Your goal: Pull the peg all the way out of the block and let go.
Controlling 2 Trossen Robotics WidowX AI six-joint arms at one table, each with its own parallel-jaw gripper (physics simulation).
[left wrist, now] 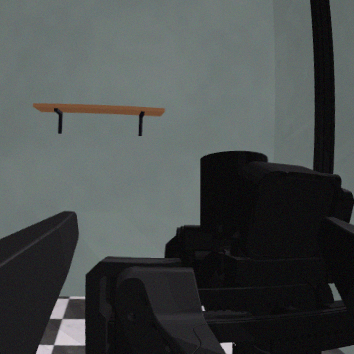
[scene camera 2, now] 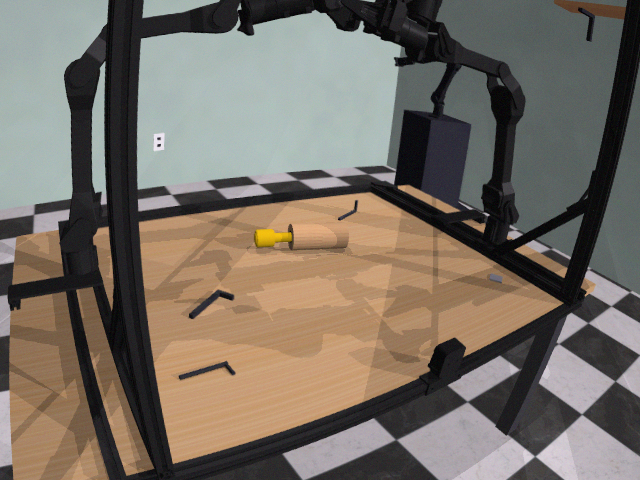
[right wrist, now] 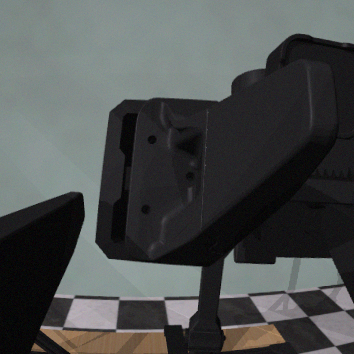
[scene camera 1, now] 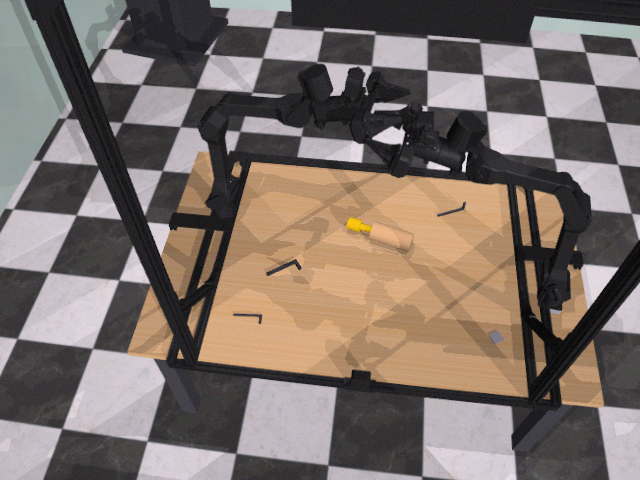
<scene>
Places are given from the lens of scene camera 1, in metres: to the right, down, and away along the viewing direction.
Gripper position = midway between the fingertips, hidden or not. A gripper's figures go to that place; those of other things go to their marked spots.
left gripper [scene camera 1: 406, 105]: 0.18, -0.29, 1.20
right gripper [scene camera 1: 369, 126]: 0.11, -0.24, 1.21
wooden block [scene camera 1: 398, 238]: 0.23, 0.00, 1.62
</scene>
